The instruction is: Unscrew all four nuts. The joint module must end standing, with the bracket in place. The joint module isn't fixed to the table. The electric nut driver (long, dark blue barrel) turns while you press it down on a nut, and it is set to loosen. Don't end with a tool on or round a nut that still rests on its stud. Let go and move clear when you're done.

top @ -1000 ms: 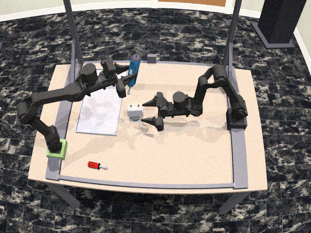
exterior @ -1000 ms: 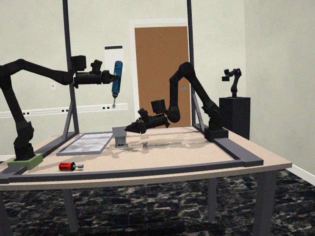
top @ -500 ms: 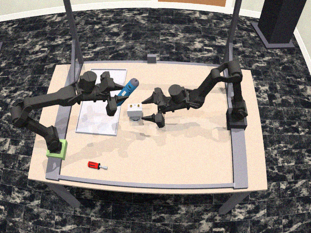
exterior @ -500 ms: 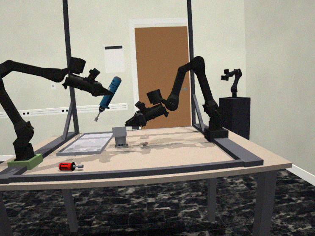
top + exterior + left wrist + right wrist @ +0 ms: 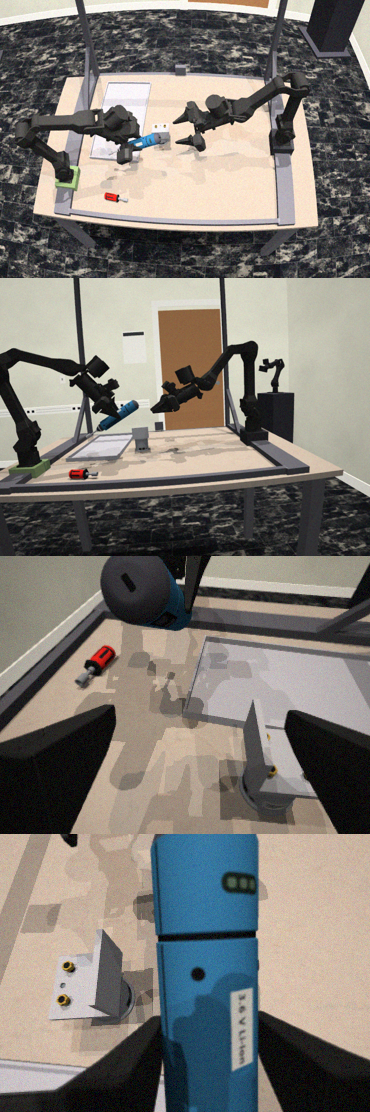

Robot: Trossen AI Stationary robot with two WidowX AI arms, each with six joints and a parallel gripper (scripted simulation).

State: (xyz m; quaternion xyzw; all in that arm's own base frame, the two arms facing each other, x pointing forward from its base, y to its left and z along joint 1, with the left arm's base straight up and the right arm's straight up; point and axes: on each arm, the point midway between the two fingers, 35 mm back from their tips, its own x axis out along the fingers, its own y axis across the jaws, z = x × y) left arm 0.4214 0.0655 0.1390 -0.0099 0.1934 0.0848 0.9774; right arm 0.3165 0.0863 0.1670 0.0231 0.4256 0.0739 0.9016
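Now: the red hand driver 130 mm ahead of my right hand, 120 mm to the right of it and 190 mm below it. The rest, counted from my right hand: grey bracket: 120 mm behind, 100 mm to the left, 130 mm below; then nut: 130 mm behind, 120 mm to the left, 130 mm below; then socket: 20 mm behind, 100 mm to the right, 90 mm below.
My left gripper is now 11 cm past the nut, 6 cm to the left of it and 12 cm above it. The rest, counted from my left hand: grey bracket (10 cm behind, 8 cm to the right, 12 cm below); socket (28 cm to the right, 8 cm below); joint module (10 cm behind, 7 cm to the right, 16 cm below).
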